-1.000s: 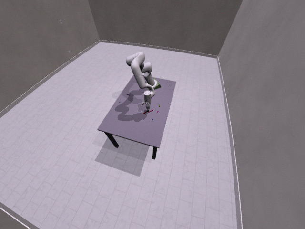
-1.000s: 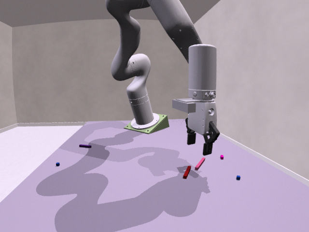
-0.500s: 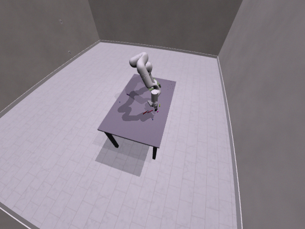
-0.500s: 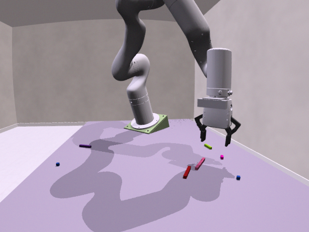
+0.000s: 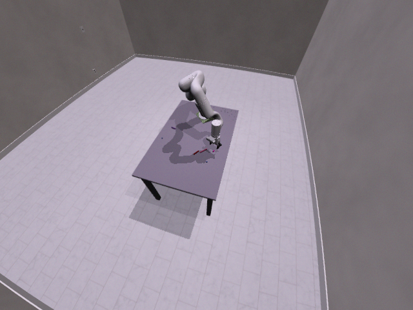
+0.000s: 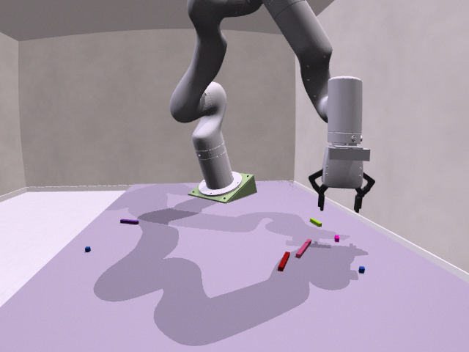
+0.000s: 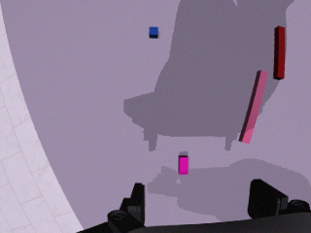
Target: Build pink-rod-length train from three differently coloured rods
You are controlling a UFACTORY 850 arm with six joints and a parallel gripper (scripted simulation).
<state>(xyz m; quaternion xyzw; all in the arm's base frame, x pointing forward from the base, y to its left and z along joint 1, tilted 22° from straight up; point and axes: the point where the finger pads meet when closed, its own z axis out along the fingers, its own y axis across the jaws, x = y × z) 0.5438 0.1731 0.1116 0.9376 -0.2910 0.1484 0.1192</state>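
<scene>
The magenta rod lies 10 mm ahead of my hand and 80 mm below it. Also, from my hand: pink rod (10 mm ahead, 110 mm to the right, 80 mm below); lime rod (110 mm behind, 20 mm to the left, 80 mm below); red rod (40 mm ahead, 190 mm to the right, 80 mm below).
</scene>
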